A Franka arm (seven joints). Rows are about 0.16 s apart.
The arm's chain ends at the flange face. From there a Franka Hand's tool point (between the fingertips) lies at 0.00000 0.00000 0.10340 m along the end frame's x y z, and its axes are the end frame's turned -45 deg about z.
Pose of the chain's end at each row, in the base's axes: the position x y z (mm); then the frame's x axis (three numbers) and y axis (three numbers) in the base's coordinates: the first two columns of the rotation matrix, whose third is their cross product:
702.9 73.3 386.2 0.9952 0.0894 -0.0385 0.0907 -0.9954 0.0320
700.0 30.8 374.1 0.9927 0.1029 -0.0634 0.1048 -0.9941 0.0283
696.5 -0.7 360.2 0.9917 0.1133 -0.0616 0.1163 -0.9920 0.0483
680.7 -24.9 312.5 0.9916 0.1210 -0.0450 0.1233 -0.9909 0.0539
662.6 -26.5 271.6 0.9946 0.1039 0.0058 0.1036 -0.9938 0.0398
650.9 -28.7 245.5 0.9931 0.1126 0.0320 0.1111 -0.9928 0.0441
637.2 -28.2 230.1 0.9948 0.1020 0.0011 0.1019 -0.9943 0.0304
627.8 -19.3 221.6 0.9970 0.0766 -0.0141 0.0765 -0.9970 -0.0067
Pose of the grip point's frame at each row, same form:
699.2 69.6 282.9 0.6396 0.7671 -0.0499 0.7678 -0.6406 -0.0046
693.8 27.2 270.9 0.6278 0.7757 -0.0648 0.7760 -0.6302 -0.0248
690.7 -6.4 257.1 0.6190 0.7816 -0.0777 0.7835 -0.6213 -0.0094
676.8 -31.0 209.4 0.6140 0.7862 -0.0699 0.7884 -0.6151 0.0063
663.6 -30.5 168.3 0.6300 0.7762 -0.0240 0.7765 -0.6293 0.0322
654.7 -32.9 142.3 0.6237 0.7816 -0.0086 0.7808 -0.6224 0.0538
637.6 -31.3 126.7 0.6314 0.7752 -0.0207 0.7755 -0.6310 0.0223
626.3 -18.7 118.2 0.6509 0.7591 -0.0052 0.7591 -0.6508 -0.0147

